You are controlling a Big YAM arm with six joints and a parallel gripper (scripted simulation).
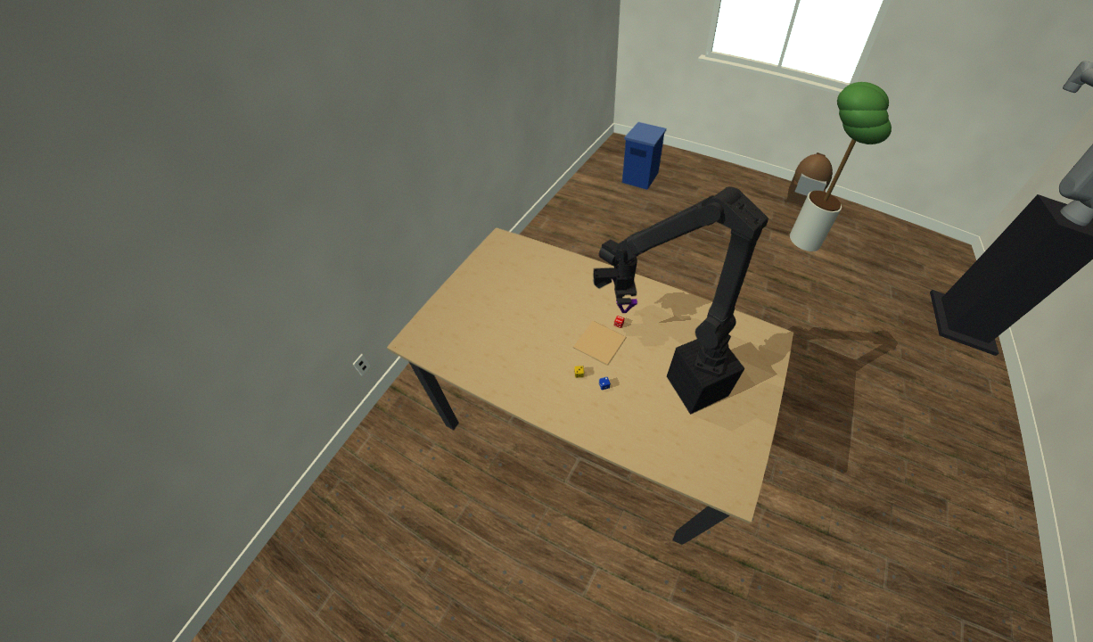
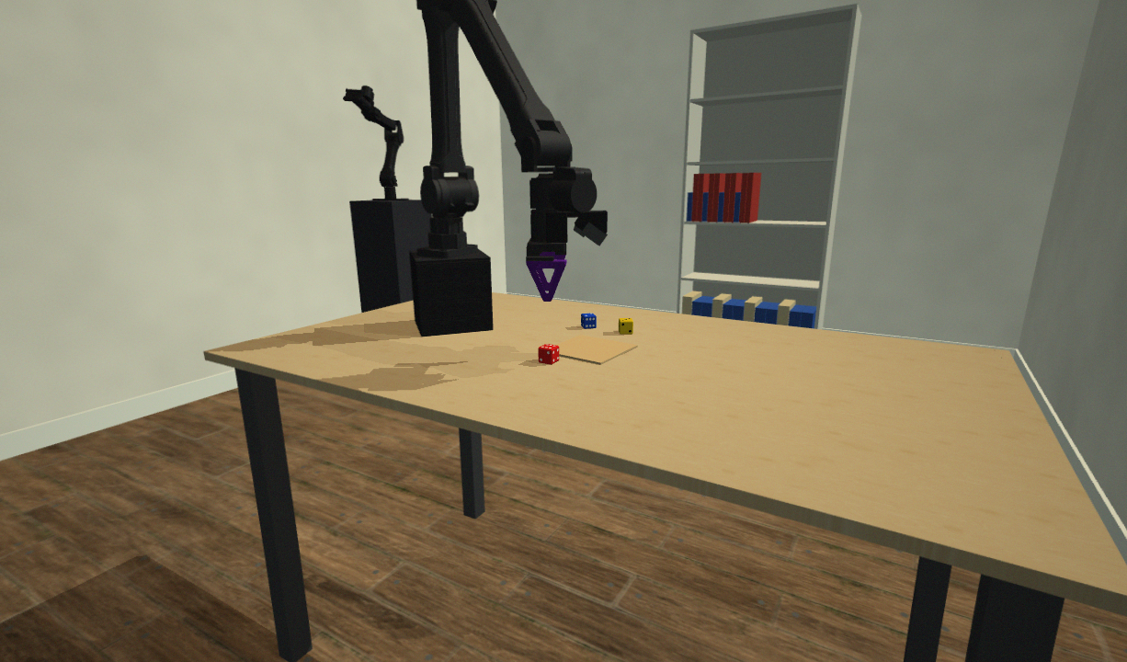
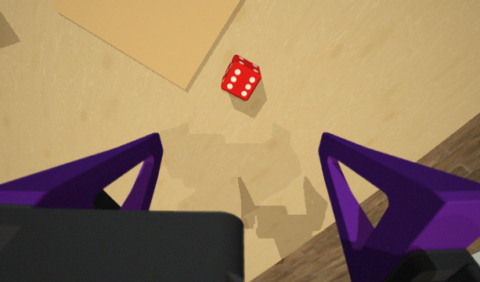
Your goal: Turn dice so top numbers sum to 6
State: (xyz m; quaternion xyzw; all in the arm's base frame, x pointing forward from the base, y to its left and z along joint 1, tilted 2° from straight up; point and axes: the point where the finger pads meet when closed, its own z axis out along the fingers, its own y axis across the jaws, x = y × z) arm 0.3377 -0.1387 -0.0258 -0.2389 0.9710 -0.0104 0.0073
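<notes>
My hand is 120 mm above the red die. The rest, counted from my hand: blue die: 40 mm behind, 260 mm to the left, 120 mm below; yellow die: 50 mm ahead, 260 mm to the left, 120 mm below; tan mat: 40 mm ahead, 110 mm to the left, 130 mm below.
</notes>
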